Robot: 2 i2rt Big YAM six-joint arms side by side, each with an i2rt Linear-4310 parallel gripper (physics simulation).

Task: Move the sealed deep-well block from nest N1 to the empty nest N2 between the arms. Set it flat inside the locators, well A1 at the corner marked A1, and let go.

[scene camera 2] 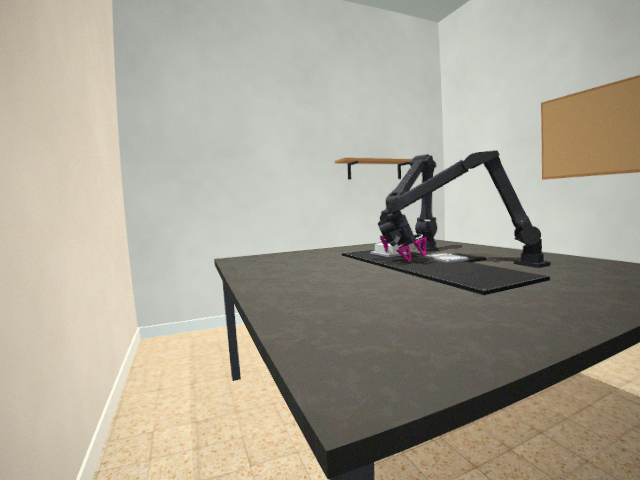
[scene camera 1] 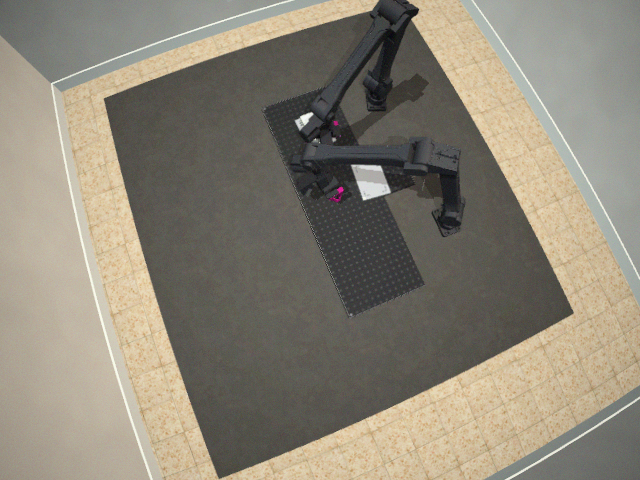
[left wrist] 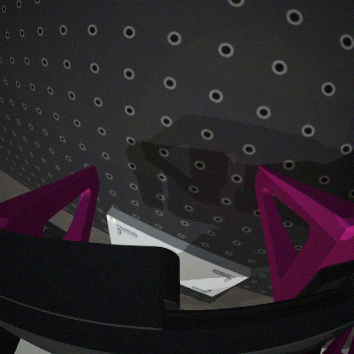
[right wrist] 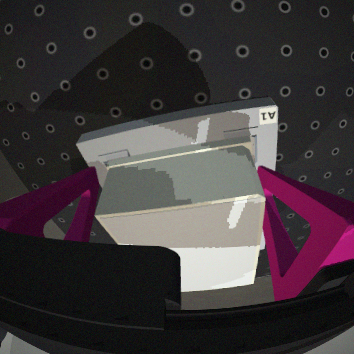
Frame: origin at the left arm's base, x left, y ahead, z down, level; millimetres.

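Seen in the pictures: left gripper, between the fingertips: (scene camera 2: pixel 417 258) (scene camera 1: pixel 332 193) (left wrist: pixel 176 174); right gripper, between the fingertips: (scene camera 2: pixel 394 250) (right wrist: pixel 176 174); left arm's base, origin of its link: (scene camera 2: pixel 531 264) (scene camera 1: pixel 445 221) (left wrist: pixel 62 234); right arm's base, origin of its link: (scene camera 2: pixel 428 249) (scene camera 1: pixel 375 100).
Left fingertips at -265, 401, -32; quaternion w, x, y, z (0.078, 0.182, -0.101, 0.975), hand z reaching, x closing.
Offsets run from my left fingertips to a thing's top centre, as dx, dy, dz. "spot": to the spot under its first point. Level surfaces: height alone.
The sealed deep-well block {-296, -40, -35} (right wrist: pixel 182 225) (scene camera 2: pixel 381 247), a pale box, sits on nest N1 {spot: -226, -81, +7} (right wrist: pixel 112 145), a light plate whose A1 label {spot: -217, +9, +7} (right wrist: pixel 268 115) shows at its upper right corner in the right wrist view. My right gripper (right wrist: pixel 176 174) is open, its magenta fingertips at either side of the block; the right finger overlaps the block's edge in view, and contact cannot be told. The empty nest N2 {-8, -172, +4} (scene camera 1: pixel 375 190) (scene camera 2: pixel 448 257) (left wrist: pixel 195 265) is a white plate with small corner locators. My left gripper (left wrist: pixel 176 174) (scene camera 2: pixel 413 251) is open and empty above the perforated board, beside N2.
The dark perforated board {dz +16} (scene camera 1: pixel 361 248) (scene camera 2: pixel 485 279) lies on the dark table {dz +32} (scene camera 1: pixel 206 258) (scene camera 2: pixel 361 330). In scene camera 1 the left forearm crosses above the board between the two nests, close to the right gripper, and hides part of the area.
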